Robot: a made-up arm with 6 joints.
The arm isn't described. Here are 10 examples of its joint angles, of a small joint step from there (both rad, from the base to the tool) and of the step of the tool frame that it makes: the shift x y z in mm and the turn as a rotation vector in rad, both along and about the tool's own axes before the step.
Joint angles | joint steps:
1: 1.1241 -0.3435 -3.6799 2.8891 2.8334 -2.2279 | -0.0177 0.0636 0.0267 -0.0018 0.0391 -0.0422
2: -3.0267 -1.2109 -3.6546 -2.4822 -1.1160 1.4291 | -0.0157 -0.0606 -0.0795 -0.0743 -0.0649 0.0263
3: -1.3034 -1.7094 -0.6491 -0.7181 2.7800 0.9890 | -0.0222 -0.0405 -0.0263 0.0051 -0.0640 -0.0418
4: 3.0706 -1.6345 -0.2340 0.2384 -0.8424 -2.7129 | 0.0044 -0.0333 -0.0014 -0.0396 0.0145 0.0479
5: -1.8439 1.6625 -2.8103 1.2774 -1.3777 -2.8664 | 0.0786 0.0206 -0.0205 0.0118 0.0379 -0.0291
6: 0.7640 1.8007 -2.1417 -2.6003 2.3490 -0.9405 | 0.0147 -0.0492 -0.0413 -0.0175 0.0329 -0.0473
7: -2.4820 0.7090 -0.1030 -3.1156 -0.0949 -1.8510 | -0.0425 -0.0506 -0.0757 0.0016 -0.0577 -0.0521
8: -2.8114 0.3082 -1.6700 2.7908 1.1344 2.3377 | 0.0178 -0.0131 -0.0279 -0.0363 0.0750 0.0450
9: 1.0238 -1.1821 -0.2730 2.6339 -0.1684 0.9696 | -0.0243 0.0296 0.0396 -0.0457 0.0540 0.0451
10: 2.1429 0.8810 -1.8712 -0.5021 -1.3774 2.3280 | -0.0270 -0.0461 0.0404 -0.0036 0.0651 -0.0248
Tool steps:
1: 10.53 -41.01 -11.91 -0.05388 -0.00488 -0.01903
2: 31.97 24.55 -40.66 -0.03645 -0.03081 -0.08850
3: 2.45 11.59 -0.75 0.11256 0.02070 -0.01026
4: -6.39 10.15 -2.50 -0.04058 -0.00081 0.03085
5: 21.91 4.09 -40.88 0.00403 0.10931 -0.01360
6: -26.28 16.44 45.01 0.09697 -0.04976 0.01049
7: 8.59 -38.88 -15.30 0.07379 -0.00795 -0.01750
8: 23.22 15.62 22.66 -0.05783 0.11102 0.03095
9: 13.38 -13.99 10.20 0.01046 0.01665 0.00147
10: 10.44 -14.92 2.18 -0.04143 0.05985 -0.04428
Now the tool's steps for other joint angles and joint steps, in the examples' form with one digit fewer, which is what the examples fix.
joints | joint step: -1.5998 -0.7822 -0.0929 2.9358 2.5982 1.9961 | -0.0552 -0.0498 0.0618 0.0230 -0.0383 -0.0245
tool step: -6.0 16.1 -12.7 0.0540 -0.0217 -0.0949
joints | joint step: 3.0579 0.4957 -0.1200 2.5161 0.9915 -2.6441 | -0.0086 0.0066 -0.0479 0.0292 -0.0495 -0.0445
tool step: 14.8 9.1 8.1 -0.0444 0.0072 -0.0408
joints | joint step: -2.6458 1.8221 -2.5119 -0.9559 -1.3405 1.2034 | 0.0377 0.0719 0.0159 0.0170 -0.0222 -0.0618
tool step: -53.1 -1.7 -9.4 0.0023 -0.0329 0.0179
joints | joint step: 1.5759 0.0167 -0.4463 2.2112 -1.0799 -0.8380 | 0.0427 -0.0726 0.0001 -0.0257 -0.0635 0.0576
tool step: 12.1 1.0 -24.0 0.0501 0.0603 0.0718
